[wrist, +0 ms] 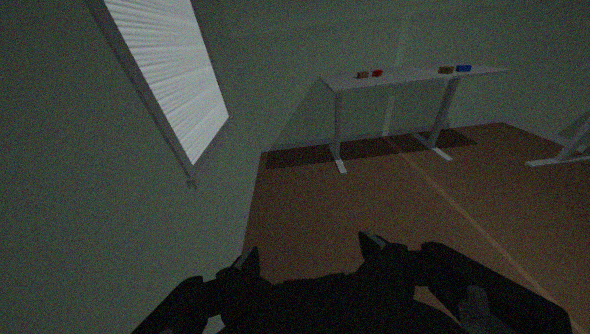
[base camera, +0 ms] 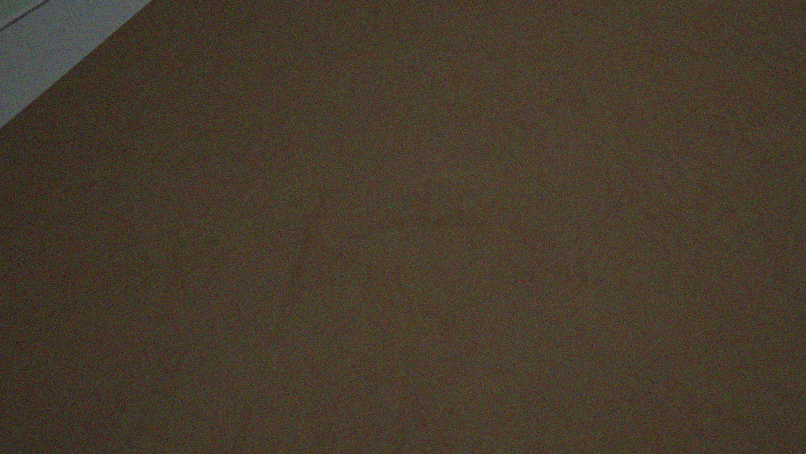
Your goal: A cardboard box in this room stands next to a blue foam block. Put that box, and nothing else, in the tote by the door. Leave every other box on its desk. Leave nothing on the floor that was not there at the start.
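Places are measured from the arm's base along level axes (x ahead, y left, z up), in millimetres.
Where they show: gripper, fingertip midpoint: [wrist: 309, 250].
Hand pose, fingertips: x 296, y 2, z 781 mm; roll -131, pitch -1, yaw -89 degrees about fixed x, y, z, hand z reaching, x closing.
Note:
Each offset is from my fingertips to the top centre of the thing. "spot": to the spot under its first point. Level surfaces: height alone.
In the wrist view, a small brown cardboard box [wrist: 446, 70] stands next to a blue block [wrist: 464, 68] near the right part of a grey desk {227 mm down} [wrist: 410, 78] against the far wall. Another brown box {1803 mm ahead, 776 mm right, 177 mm down} [wrist: 362, 75] stands beside a red block [wrist: 377, 73] near the desk's left end. My gripper [wrist: 309, 250] is open and empty at the bottom of the wrist view, well short of the desk. The tote does not show in either view. The base camera view does not show the boxes or the gripper.
A window with blinds {spot: 936 mm ahead, 540 mm left, 124 mm up} [wrist: 172, 65] is in the left wall [wrist: 65, 200]. Part of a second desk's leg [wrist: 565, 156] shows at the right edge of the wrist view. Brown floor {1177 mm down} [base camera: 428, 253] [wrist: 320, 210] fills most of the base camera view, with a pale baseboard [base camera: 56, 50] at its upper left.

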